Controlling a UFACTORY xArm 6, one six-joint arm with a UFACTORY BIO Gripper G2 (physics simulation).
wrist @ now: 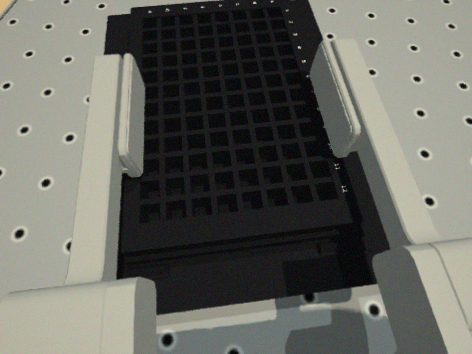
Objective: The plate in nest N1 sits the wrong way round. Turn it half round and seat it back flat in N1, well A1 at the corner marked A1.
Labels:
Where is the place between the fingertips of the gripper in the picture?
228,62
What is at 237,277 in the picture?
A black nest N1.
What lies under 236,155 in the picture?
A black plate.

